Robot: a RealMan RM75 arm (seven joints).
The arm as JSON. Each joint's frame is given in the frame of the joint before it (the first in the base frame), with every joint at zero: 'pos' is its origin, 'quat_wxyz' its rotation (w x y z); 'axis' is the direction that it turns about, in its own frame. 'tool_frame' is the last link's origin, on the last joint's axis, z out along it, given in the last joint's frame.
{
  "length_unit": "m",
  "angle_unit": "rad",
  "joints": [
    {
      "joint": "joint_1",
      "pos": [
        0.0,
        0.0,
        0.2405
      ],
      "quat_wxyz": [
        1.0,
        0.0,
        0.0,
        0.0
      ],
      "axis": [
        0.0,
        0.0,
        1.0
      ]
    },
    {
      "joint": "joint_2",
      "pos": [
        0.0,
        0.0,
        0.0
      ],
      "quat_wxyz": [
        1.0,
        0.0,
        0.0,
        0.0
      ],
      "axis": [
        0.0,
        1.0,
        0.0
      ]
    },
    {
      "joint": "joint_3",
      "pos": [
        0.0,
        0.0,
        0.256
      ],
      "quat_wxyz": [
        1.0,
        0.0,
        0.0,
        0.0
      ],
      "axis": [
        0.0,
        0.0,
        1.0
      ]
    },
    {
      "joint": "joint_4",
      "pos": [
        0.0,
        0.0,
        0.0
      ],
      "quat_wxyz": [
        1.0,
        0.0,
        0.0,
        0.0
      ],
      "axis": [
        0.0,
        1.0,
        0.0
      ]
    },
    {
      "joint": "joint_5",
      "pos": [
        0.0,
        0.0,
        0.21
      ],
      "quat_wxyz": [
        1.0,
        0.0,
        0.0,
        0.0
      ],
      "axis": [
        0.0,
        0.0,
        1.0
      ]
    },
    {
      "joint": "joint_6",
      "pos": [
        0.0,
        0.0,
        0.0
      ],
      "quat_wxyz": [
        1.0,
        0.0,
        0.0,
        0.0
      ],
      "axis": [
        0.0,
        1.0,
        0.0
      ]
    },
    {
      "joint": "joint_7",
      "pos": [
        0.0,
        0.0,
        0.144
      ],
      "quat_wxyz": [
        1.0,
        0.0,
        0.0,
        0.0
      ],
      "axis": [
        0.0,
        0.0,
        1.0
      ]
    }
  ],
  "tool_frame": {
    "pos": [
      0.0,
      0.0,
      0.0
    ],
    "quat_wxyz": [
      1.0,
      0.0,
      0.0,
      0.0
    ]
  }
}
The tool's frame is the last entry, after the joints.
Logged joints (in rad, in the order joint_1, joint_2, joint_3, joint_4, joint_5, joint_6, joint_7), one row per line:
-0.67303, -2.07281, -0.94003, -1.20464, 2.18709, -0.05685, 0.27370
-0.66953, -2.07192, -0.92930, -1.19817, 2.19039, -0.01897, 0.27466
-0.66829, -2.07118, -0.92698, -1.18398, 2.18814, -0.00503, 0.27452
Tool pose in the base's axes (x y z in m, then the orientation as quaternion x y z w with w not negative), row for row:
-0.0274, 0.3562, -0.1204, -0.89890, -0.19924, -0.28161, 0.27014
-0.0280, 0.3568, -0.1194, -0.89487, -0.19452, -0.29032, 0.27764
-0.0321, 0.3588, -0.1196, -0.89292, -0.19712, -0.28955, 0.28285
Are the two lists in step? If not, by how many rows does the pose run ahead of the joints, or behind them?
They are in step.
